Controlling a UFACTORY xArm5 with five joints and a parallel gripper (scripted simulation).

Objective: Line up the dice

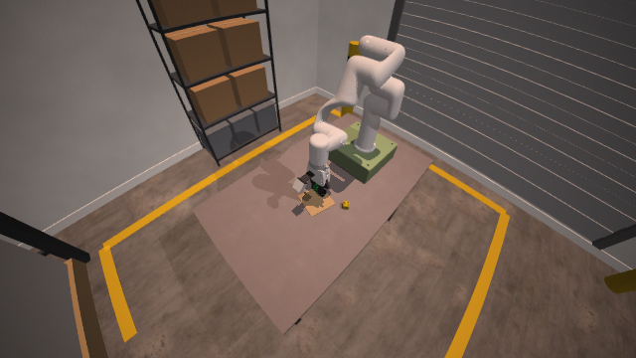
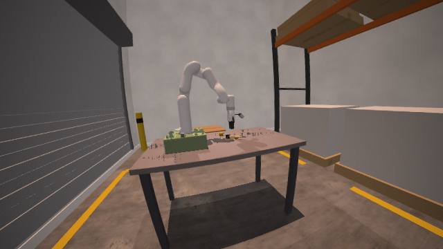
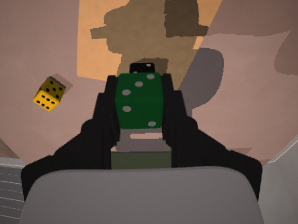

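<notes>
My gripper is now 110 mm above the orange mat. The rest, counted from my hand: green die 10 mm below; black die 40 mm behind, 90 mm below; yellow die 50 mm behind, 140 mm to the left, 90 mm below.
</notes>
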